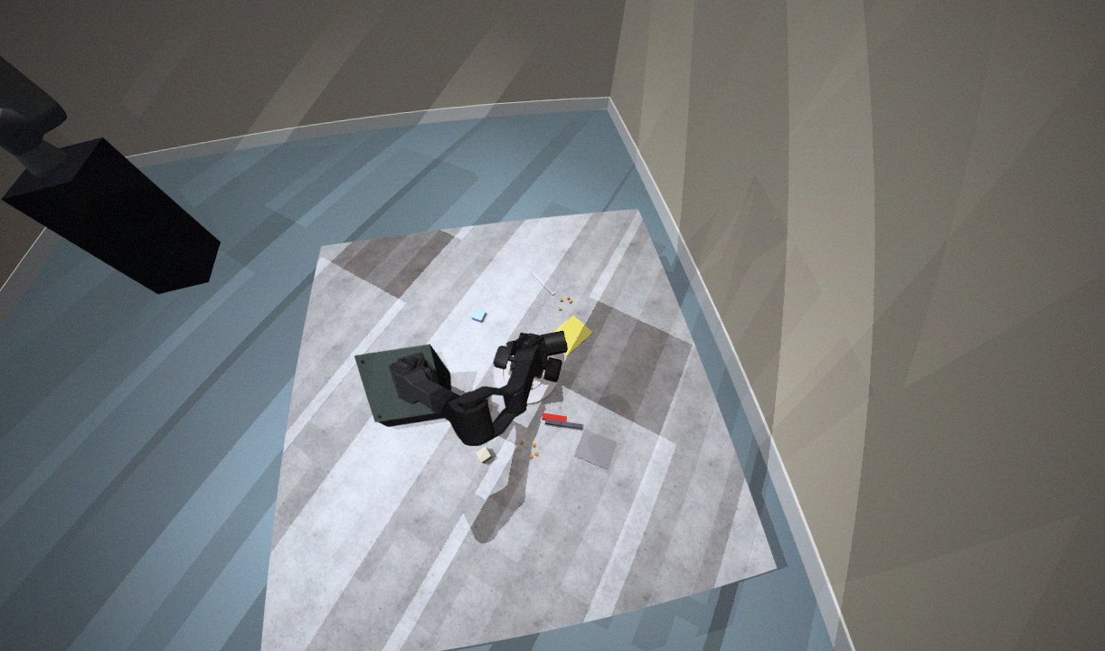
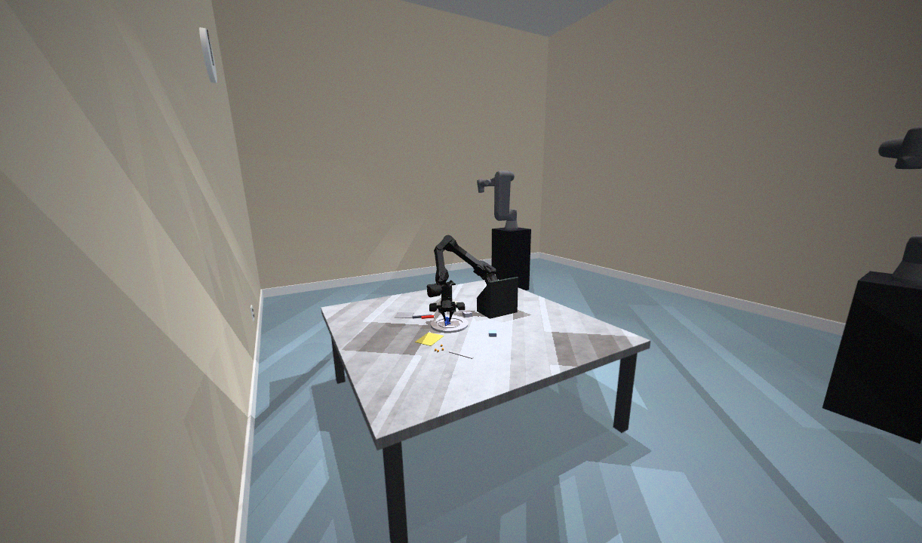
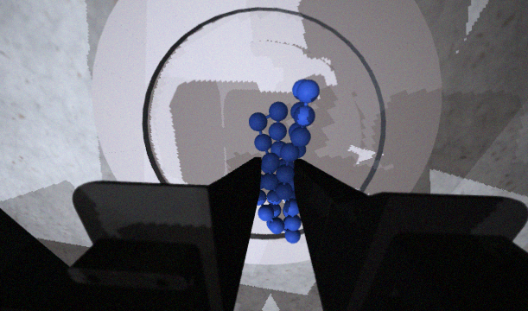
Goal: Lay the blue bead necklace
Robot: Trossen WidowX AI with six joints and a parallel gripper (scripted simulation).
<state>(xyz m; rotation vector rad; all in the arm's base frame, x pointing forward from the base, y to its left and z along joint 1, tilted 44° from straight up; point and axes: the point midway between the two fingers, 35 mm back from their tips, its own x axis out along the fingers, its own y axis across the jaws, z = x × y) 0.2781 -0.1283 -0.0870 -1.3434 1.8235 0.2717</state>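
My gripper tip is 1 cm past the round white bead board, 1 cm to the right of it and 1 cm above it. Round my gripper tip: cream cube 17 cm behind, 20 cm to the right; then yellow sheet 16 cm ahead, 10 cm to the left, 1 cm below; then grey tool 5 cm ahead, 16 cm to the right, 1 cm below.
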